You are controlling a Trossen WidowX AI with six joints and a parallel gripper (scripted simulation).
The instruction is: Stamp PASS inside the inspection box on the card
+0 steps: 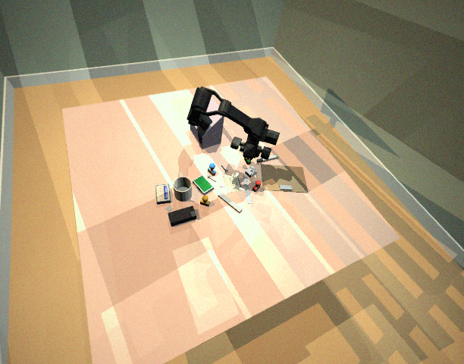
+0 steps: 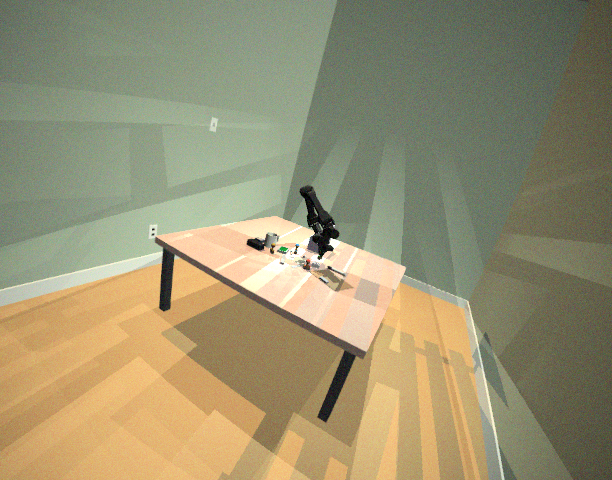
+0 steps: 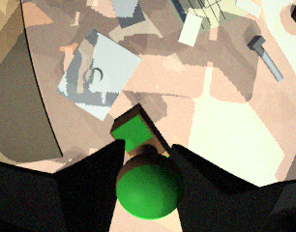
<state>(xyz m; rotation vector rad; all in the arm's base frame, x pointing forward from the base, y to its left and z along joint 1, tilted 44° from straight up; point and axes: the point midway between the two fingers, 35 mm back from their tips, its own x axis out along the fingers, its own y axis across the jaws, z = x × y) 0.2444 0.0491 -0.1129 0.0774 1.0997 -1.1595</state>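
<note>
Now: gripper tip 50 mm short of the grey square plate and 40 mm above it. From my gripper tip the other things lie so: marker (110 mm to the left, 50 mm below, 10 mm ahead); green stamp (right at my gripper tip); white card (110 mm to the right, 60 mm below, 60 mm ahead).
</note>
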